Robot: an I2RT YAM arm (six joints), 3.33 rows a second.
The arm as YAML. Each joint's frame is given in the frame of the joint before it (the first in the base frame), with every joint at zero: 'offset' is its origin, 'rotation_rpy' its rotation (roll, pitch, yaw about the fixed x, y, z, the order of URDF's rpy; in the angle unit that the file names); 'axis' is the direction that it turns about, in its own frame. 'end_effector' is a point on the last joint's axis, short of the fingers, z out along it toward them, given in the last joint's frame.
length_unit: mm
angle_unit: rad
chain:
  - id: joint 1
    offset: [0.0, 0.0, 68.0]
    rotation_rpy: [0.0, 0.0, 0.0]
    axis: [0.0, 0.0, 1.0]
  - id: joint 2
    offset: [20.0, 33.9, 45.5]
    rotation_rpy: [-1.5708, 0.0, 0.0]
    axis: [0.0, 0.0, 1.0]
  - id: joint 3
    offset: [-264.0, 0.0, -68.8]
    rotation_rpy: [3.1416, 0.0, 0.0]
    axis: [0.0, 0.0, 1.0]
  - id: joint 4
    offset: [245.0, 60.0, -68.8]
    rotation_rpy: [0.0, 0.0, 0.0]
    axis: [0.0, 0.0, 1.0]
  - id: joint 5
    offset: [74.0, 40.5, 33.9]
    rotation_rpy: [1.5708, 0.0, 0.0]
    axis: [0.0, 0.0, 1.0]
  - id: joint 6
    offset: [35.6, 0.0, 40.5]
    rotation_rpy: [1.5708, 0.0, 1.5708]
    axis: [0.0, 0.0, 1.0]
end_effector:
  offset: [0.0, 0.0, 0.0]
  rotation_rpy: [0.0, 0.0, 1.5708]
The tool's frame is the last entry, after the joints.
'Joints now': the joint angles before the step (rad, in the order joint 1, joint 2, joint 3, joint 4, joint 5, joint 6). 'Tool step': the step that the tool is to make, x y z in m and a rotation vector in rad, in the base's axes. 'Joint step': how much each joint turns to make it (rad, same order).
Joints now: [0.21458 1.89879 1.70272 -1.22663 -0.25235 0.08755]
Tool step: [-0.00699 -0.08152 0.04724 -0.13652 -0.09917 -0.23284]
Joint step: [-0.20637 -0.08468 0.07592 -0.07746 0.14879 -0.00114]
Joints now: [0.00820 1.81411 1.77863 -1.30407 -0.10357 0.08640]
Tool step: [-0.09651 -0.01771 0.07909 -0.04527 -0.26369 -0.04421]
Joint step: [-0.06103 -0.38377 -0.11445 -0.00725 0.03090 -0.02937]
